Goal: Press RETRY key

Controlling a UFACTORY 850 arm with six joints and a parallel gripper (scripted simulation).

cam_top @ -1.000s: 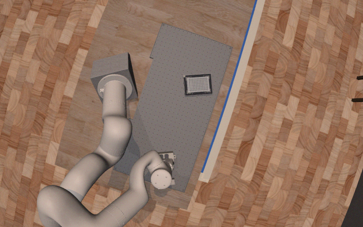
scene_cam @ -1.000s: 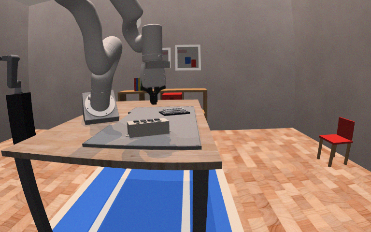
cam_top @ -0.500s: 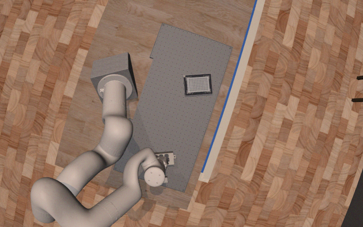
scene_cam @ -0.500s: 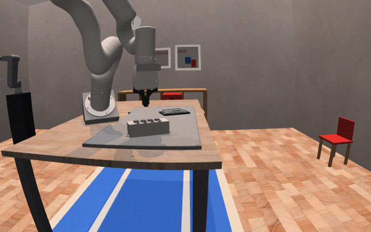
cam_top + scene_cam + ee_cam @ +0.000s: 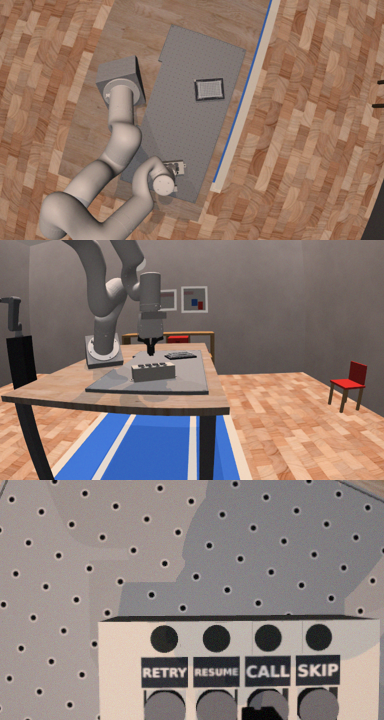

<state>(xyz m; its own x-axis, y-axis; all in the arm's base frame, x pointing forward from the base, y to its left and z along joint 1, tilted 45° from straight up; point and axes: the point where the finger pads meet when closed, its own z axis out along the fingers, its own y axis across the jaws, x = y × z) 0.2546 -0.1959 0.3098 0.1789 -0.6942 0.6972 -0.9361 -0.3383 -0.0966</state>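
Right now the operator panel is 70 mm below my hand. Also, from my hand: well plate: 180 mm ahead, 430 mm to the left, 90 mm below.
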